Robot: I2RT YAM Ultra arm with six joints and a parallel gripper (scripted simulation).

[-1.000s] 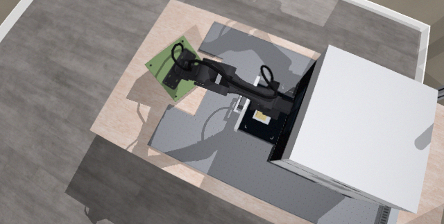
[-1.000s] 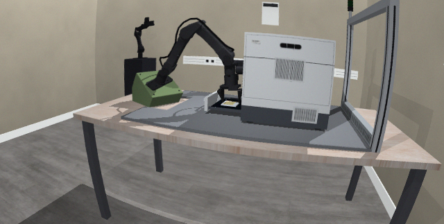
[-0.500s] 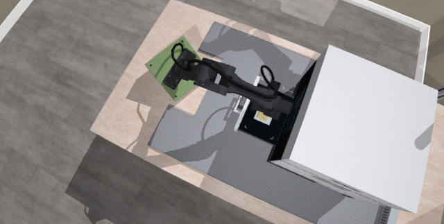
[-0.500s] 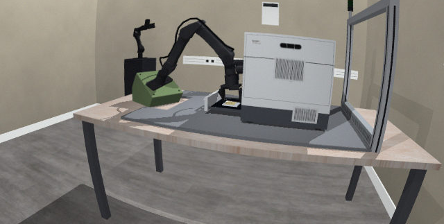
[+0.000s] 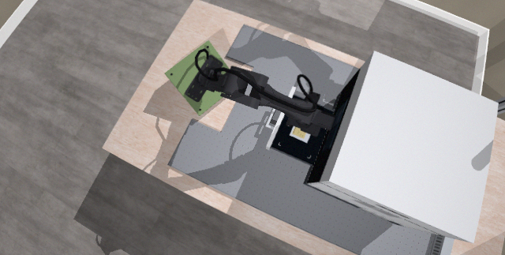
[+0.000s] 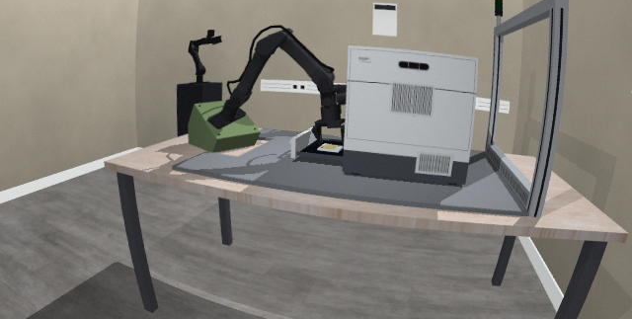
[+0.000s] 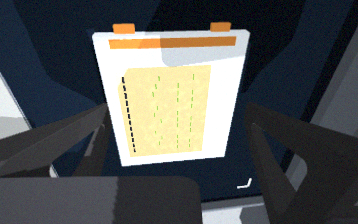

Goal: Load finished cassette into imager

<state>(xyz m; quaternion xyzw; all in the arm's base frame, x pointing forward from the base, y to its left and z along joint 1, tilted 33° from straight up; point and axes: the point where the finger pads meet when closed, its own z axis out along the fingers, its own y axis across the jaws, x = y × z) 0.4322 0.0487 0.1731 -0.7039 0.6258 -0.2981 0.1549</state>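
Now: the drawer 1 cm below my hand and 1 cm ahead of it. Round my hand: cassette FINISHED 1 cm below.
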